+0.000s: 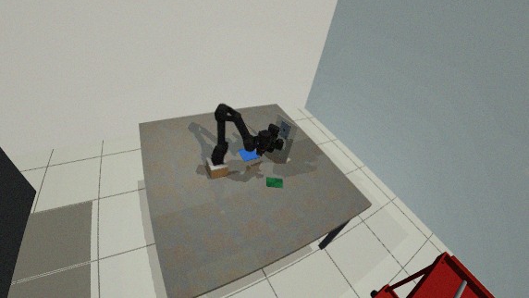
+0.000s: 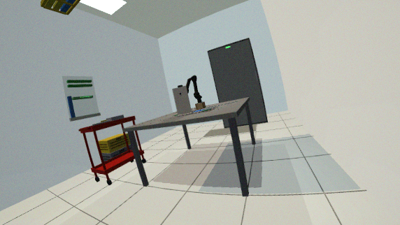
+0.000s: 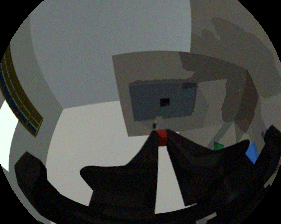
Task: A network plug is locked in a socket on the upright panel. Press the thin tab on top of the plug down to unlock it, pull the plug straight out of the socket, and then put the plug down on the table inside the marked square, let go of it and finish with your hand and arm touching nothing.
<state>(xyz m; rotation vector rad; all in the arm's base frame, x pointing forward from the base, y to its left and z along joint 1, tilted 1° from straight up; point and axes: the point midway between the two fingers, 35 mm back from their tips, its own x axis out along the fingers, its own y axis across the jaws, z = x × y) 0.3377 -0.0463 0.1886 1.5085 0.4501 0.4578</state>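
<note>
The blue marked square is 11 cm behind my gripper tip, 12 cm to the left of it and 27 cm below it. The rest, counted from my gripper tip: red plug: 1 cm ahead; upright grey panel: 9 cm ahead, 4 cm to the left, 12 cm below.
</note>
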